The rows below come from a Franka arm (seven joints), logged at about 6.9 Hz.
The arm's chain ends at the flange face. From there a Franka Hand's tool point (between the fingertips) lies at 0.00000 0.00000 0.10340 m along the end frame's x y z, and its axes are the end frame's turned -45 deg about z.
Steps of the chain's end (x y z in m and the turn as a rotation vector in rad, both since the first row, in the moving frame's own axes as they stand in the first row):
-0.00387, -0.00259, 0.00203, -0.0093, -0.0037, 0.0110
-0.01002, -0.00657, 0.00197, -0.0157, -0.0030, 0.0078
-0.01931, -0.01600, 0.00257, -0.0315, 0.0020, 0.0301
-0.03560, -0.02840, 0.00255, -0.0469, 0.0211, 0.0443
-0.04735, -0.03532, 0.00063, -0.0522, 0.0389, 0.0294
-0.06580, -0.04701, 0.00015, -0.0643, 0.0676, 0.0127
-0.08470, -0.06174, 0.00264, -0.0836, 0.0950, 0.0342
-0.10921, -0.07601, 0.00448, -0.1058, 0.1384, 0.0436
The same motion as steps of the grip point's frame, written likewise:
-0.00186, -0.00416, 0.00202, -0.0040, -0.0092, 0.0110
-0.00381, -0.01081, 0.00196, -0.0090, -0.0132, 0.0078
-0.00453, -0.02255, 0.00252, -0.0237, -0.0209, 0.0301
-0.00709, -0.04033, 0.00241, -0.0481, -0.0182, 0.0443
-0.00958, -0.05182, 0.00041, -0.0644, -0.0094, 0.0294
-0.01311, -0.07014, -0.00030, -0.0933, 0.0023, 0.0127
-0.01563, -0.09051, 0.00181, -0.1263, 0.0081, 0.0342
-0.02149, -0.11316, 0.00292, -0.1727, 0.0231, 0.0436

